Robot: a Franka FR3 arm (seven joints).
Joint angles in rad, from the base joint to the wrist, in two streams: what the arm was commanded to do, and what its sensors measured. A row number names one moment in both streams.
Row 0, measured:
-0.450 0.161 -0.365 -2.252 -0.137 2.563 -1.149
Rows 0 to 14, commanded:
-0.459 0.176 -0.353 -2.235 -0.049 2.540 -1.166
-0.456 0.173 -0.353 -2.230 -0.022 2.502 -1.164
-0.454 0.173 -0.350 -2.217 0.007 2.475 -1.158
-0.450 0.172 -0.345 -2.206 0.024 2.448 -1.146
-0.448 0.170 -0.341 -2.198 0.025 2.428 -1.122
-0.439 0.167 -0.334 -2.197 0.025 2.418 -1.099
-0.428 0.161 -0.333 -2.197 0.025 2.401 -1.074
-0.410 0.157 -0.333 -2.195 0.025 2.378 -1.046
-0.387 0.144 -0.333 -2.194 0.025 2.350 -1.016
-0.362 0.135 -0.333 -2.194 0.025 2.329 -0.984
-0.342 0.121 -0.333 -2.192 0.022 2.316 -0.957
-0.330 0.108 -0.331 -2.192 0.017 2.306 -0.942
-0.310 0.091 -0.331 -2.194 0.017 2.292 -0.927
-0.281 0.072 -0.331 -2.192 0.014 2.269 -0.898
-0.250 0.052 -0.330 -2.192 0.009 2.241 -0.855
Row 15, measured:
-0.318 0.123 -0.327 -2.190 0.001 2.324 -0.937
